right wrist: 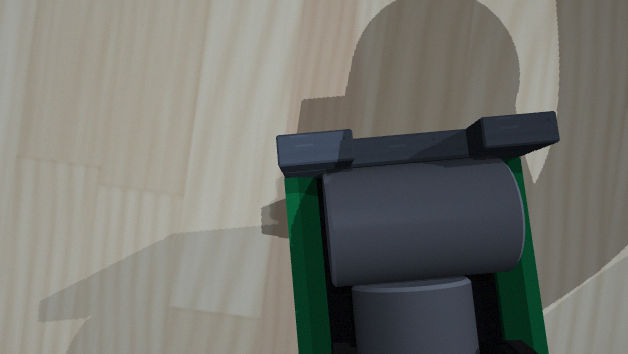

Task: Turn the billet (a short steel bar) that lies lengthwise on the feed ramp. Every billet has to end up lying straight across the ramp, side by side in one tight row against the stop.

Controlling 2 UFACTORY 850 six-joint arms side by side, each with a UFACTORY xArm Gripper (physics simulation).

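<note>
One steel billet (pixel 425 222) lies across the green feed ramp (pixel 309 280), against or very close to the dark stop (pixel 410 148) at its end. A second billet (pixel 415 317) lies lengthwise behind it, its end at the crosswise billet's side; its lower part is cut off by the bottom edge of the view. My right gripper (pixel 428 348) shows as dark fingertips at the bottom edge, one on each side of the lengthwise billet. It looks open, with a gap between the billet and the right-hand fingertip. My left gripper does not show.
The ramp's green side walls stand left and right of the billets, and the stop's two raised blocks stand at its end corners. A pale wooden table top (pixel 125 125) lies around the ramp, with arm and gripper shadows across it.
</note>
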